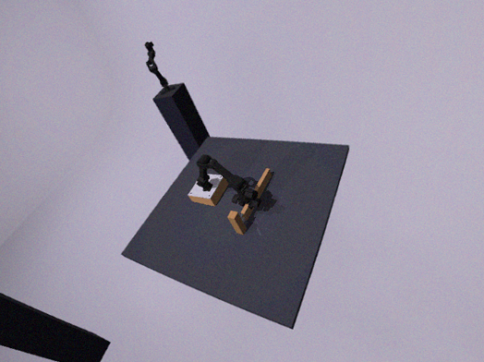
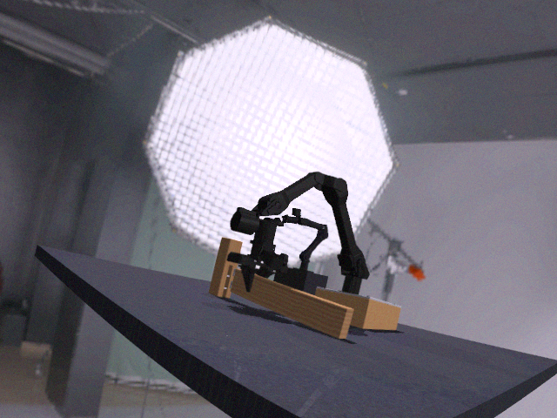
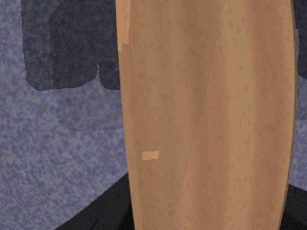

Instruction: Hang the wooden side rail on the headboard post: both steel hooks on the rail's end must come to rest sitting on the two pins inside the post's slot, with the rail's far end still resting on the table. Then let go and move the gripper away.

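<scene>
My gripper tip is now 15 cm to the left of the wooden headboard post, 4 cm below it and 2 cm past it.
</scene>
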